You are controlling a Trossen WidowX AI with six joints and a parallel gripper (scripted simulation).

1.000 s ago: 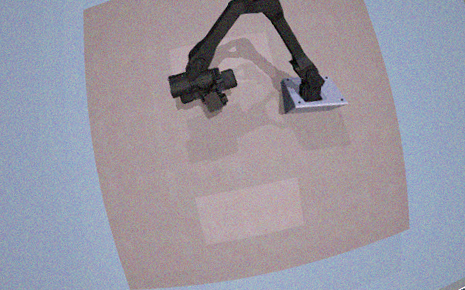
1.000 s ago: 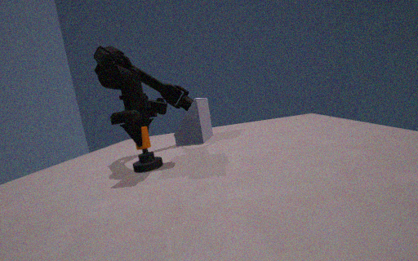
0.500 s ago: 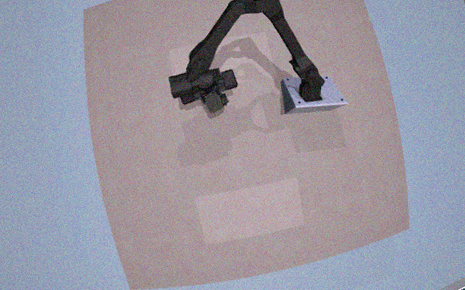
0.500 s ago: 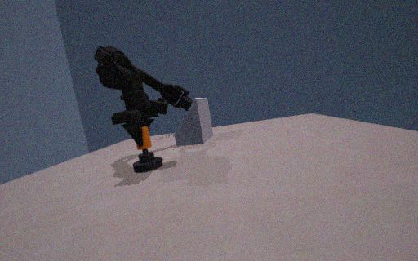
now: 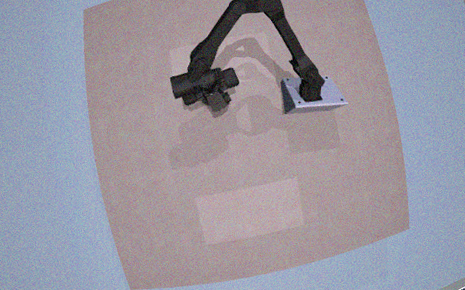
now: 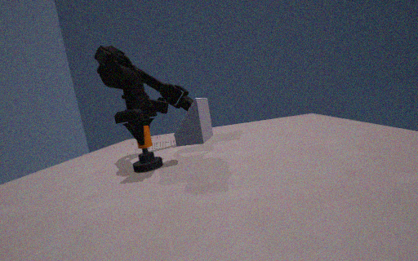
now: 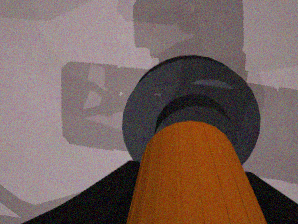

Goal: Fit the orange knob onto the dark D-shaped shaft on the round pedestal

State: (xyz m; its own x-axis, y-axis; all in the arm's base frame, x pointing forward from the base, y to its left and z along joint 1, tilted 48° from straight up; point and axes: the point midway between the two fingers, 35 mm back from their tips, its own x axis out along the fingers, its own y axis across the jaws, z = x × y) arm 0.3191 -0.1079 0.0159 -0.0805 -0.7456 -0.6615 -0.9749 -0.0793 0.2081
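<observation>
My gripper tip is now 4 cm above the dark pedestal and 1 cm short of it. Round my gripper tip: orange knob (2 cm above).
</observation>
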